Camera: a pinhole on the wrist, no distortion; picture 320 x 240 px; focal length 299.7 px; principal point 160.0 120.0 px. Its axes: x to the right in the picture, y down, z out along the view. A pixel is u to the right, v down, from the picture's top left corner.
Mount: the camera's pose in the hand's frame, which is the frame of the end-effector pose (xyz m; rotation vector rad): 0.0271 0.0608 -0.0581 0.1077 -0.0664 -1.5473
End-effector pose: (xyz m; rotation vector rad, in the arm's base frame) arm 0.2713 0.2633 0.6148 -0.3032 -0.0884 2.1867
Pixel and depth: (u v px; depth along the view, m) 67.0 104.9 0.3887
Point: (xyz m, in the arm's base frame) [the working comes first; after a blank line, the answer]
In the camera's frame: -0.1206 -0.0196 0.3887

0.0772 0.1471 0.9105
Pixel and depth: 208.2 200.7 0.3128
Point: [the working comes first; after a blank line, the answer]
In the camera's frame: 0.0503 0.0842 0.3128

0.1598 0.3355 0.8522
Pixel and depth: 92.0 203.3 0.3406
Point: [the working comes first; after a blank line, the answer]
In the camera's frame: -0.0773 0.0947 0.3406

0.0496 0.2652 0.8603
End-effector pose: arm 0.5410 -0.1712 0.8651 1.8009 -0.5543 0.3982
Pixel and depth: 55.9 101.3 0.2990
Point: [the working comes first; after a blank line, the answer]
In the camera's frame: -0.1039 -0.0187 0.2990

0.4296 -0.4327 0.9056
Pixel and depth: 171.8 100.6 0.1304
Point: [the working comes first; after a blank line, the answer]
In the camera's frame: 0.0051 -0.0084 0.1304

0.5151 -0.2515 0.8884
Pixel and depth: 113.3 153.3 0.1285
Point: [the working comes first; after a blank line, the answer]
In the camera's frame: -0.0200 0.0143 0.1285

0.5193 -0.2626 0.9202
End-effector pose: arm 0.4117 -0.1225 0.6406 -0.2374 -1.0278 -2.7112
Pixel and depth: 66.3 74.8 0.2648
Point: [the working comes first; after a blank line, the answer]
In the camera's frame: -0.0828 -0.0399 0.2648

0.5044 -0.0786 0.8660
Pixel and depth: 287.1 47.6 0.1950
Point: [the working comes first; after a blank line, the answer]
In the camera's frame: 0.0827 -0.0471 0.1950

0.4507 -0.0100 0.7087
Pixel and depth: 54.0 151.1 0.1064
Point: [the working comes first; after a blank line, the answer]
In the camera's frame: -0.0376 0.0110 0.1064

0.4167 -0.1628 0.7437
